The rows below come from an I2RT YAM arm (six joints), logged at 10 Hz.
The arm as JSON. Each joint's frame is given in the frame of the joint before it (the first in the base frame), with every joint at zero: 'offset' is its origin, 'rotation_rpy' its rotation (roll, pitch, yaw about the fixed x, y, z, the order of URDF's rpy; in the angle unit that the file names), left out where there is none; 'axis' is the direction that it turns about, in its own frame. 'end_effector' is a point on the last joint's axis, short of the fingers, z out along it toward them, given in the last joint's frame.
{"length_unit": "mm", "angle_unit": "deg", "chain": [
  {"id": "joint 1", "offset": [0.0, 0.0, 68.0], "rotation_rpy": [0.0, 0.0, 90.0], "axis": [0.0, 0.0, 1.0]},
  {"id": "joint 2", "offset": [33.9, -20.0, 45.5], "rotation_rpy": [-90.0, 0.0, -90.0], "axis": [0.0, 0.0, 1.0]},
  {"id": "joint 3", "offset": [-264.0, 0.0, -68.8], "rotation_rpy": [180.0, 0.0, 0.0], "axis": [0.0, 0.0, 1.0]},
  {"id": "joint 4", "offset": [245.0, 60.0, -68.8], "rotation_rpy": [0.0, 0.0, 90.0], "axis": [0.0, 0.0, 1.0]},
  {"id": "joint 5", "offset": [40.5, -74.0, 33.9], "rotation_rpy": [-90.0, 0.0, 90.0], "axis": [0.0, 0.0, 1.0]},
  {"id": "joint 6", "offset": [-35.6, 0.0, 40.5], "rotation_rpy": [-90.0, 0.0, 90.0], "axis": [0.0, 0.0, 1.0]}
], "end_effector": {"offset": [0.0, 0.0, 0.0], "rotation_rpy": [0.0, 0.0, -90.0]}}
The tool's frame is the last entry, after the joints.
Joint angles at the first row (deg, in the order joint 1, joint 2, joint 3, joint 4, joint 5, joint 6):
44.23, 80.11, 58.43, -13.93, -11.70, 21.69
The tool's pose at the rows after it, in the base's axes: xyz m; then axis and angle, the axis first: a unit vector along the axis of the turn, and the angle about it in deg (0 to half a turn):
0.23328, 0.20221, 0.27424, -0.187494, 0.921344, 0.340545, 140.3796
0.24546, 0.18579, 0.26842, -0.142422, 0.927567, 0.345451, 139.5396
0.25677, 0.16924, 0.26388, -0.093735, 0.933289, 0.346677, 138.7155
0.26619, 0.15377, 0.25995, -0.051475, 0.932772, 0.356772, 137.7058
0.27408, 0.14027, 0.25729, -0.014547, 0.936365, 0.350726, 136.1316
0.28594, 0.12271, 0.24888, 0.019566, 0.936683, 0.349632, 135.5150
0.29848, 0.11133, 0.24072, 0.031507, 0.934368, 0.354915, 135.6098
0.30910, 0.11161, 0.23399, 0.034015, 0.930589, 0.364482, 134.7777
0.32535, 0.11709, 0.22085, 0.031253, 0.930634, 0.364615, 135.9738
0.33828, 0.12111, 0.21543, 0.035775, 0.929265, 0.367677, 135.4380
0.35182, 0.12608, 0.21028, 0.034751, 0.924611, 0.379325, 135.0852
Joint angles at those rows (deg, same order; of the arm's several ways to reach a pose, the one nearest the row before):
39.47, 79.14, 57.27, -13.52, -12.68, 23.03
35.57, 79.00, 55.49, -11.00, -13.56, 25.27
31.80, 79.01, 54.21, -9.06, -13.87, 27.75
28.30, 78.98, 52.73, -6.19, -14.94, 30.22
25.49, 79.09, 51.93, -4.51, -14.11, 31.61
21.49, 80.37, 50.90, -2.04, -15.34, 32.51
18.50, 82.74, 50.92, 0.25, -17.75, 32.34
17.88, 85.46, 51.20, 4.00, -18.54, 32.77
17.84, 90.52, 53.22, 5.99, -19.29, 32.61
17.85, 93.88, 55.10, 8.20, -19.05, 33.19
17.86, 97.40, 57.24, 10.72, -19.86, 33.84

